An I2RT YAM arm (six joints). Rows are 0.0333 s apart.
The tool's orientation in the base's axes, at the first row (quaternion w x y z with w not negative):
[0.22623, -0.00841, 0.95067, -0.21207]
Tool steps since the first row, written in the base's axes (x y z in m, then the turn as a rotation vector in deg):
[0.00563, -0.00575, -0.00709, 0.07, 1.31, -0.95]
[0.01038, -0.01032, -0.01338, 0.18, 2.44, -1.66]
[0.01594, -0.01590, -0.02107, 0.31, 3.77, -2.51]
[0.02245, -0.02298, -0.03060, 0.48, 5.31, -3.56]
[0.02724, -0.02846, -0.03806, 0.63, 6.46, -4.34]
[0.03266, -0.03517, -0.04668, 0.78, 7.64, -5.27]
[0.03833, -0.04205, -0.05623, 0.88, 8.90, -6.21]
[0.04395, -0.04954, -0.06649, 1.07, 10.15, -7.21]
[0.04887, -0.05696, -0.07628, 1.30, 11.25, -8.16]
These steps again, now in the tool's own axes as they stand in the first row. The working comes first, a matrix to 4 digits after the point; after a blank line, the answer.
The tool's axes in the first row as the columns of a matrix, in the base's axes (used below as rounded here):
[-0.8975, 0.0800, 0.4337]
[-0.1119, 0.9099, -0.3994]
[-0.4266, -0.4070, -0.8077]

[-0.00138, -0.00190, 0.01046, 0.20, 1.58, 0.27]
[-0.00245, -0.00311, 0.01943, 0.27, 2.91, 0.44]
[-0.00354, -0.00462, 0.03028, 0.37, 4.48, 0.66]
[-0.00452, -0.00666, 0.04363, 0.49, 6.32, 0.96]
[-0.00503, -0.00823, 0.05392, 0.56, 7.69, 1.20]
[-0.00546, -0.01039, 0.06591, 0.69, 9.16, 1.54]
[-0.00571, -0.01231, 0.07884, 0.86, 10.70, 1.84]
[-0.00554, -0.01450, 0.09255, 0.98, 12.26, 2.23]
[-0.00495, -0.01687, 0.10556, 1.06, 13.66, 2.66]

